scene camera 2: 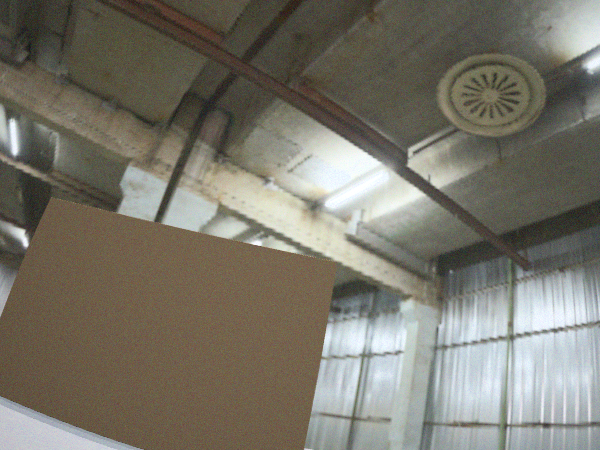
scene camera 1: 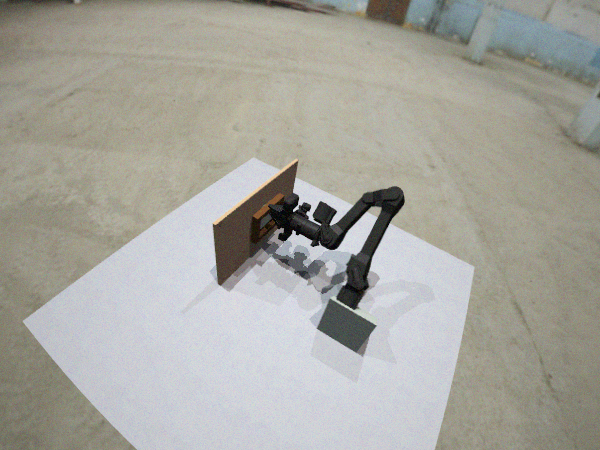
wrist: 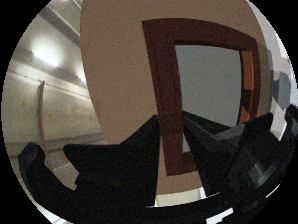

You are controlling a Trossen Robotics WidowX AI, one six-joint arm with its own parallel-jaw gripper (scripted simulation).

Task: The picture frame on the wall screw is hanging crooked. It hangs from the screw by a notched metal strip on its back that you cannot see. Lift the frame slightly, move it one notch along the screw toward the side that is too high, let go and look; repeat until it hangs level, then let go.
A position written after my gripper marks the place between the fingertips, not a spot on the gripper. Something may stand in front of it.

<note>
I see my gripper (scene camera 1: 268, 207), a brown wooden picture frame (scene camera 1: 262, 222) and a wall board (scene camera 1: 232, 231).
The brown wooden picture frame shows as well in the wrist view (wrist: 211, 70). My gripper is seen too in the wrist view (wrist: 169, 117). The wall board is seen too in the wrist view (wrist: 117, 73). Scene camera 2 misses the brown wooden picture frame, which is hidden by the wall board.
</note>
